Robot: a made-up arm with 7 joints. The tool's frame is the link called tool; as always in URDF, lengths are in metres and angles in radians.
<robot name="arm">
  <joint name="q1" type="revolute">
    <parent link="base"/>
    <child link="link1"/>
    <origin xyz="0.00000 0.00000 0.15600" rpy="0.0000 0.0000 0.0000"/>
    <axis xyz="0 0 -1"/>
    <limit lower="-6.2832" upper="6.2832" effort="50" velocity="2"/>
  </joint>
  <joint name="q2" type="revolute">
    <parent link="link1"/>
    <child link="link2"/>
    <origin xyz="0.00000 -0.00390 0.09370" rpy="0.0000 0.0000 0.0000"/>
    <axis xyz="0 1 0"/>
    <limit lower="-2.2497" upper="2.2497" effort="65" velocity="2.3"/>
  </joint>
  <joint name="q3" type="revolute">
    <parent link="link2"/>
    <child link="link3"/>
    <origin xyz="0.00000 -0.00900 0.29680" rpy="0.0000 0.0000 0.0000"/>
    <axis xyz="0 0 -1"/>
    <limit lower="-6.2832" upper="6.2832" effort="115" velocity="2.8"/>
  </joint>
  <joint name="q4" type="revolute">
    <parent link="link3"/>
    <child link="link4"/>
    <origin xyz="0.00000 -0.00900 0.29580" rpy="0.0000 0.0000 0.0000"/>
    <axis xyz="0 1 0"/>
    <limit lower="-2.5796" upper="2.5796" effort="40" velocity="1.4"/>
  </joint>
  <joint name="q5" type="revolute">
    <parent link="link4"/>
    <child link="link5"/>
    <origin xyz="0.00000 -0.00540 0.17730" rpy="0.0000 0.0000 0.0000"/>
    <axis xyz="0 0 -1"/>
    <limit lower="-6.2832" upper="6.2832" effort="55" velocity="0.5"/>
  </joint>
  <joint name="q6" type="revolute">
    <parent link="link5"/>
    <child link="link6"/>
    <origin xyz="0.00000 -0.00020 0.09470" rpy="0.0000 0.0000 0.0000"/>
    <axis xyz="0 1 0"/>
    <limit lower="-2.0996" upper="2.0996" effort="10" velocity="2.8"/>
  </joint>
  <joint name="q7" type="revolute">
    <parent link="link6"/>
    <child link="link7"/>
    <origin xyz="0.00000 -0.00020 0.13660" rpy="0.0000 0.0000 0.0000"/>
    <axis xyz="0 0 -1"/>
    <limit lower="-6.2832" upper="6.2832" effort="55" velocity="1.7"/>
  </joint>
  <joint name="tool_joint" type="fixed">
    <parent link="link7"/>
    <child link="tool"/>
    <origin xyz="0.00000 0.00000 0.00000" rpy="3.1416 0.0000 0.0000"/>
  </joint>
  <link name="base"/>
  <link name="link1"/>
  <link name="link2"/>
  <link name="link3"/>
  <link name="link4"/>
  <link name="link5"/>
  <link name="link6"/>
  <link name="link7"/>
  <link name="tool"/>
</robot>
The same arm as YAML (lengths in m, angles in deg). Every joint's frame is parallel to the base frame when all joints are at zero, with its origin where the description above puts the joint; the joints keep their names.
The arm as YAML. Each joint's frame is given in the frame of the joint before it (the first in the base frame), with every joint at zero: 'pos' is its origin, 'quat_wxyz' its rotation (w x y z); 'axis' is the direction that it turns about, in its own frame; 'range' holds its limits. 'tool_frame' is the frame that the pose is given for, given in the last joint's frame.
length_unit: m
angle_unit: deg
joints:
  - joint: q1
    pos: [0.0, 0.0, 0.156]
    quat_wxyz: [1.0, 0.0, 0.0, 0.0]
    axis: [0.0, 0.0, -1.0]
    range: [-360.0, 360.0]
  - joint: q2
    pos: [0.0, -0.0039, 0.0937]
    quat_wxyz: [1.0, 0.0, 0.0, 0.0]
    axis: [0.0, 1.0, 0.0]
    range: [-128.9, 128.9]
  - joint: q3
    pos: [0.0, -0.009, 0.2968]
    quat_wxyz: [1.0, 0.0, 0.0, 0.0]
    axis: [0.0, 0.0, -1.0]
    range: [-360.0, 360.0]
  - joint: q4
    pos: [0.0, -0.009, 0.2958]
    quat_wxyz: [1.0, 0.0, 0.0, 0.0]
    axis: [0.0, 1.0, 0.0]
    range: [-147.8, 147.8]
  - joint: q5
    pos: [0.0, -0.0054, 0.1773]
    quat_wxyz: [1.0, 0.0, 0.0, 0.0]
    axis: [0.0, 0.0, -1.0]
    range: [-360.0, 360.0]
  - joint: q6
    pos: [0.0, -0.0002, 0.0947]
    quat_wxyz: [1.0, 0.0, 0.0, 0.0]
    axis: [0.0, 1.0, 0.0]
    range: [-120.3, 120.3]
  - joint: q7
    pos: [0.0, -0.0002, 0.1366]
    quat_wxyz: [1.0, 0.0, 0.0, 0.0]
    axis: [0.0, 0.0, -1.0]
    range: [-360.0, 360.0]
tool_frame:
  pos: [0.0, 0.0, 0.0]
  quat_wxyz: [0.000004, -1.0, 0.0, 0.0]

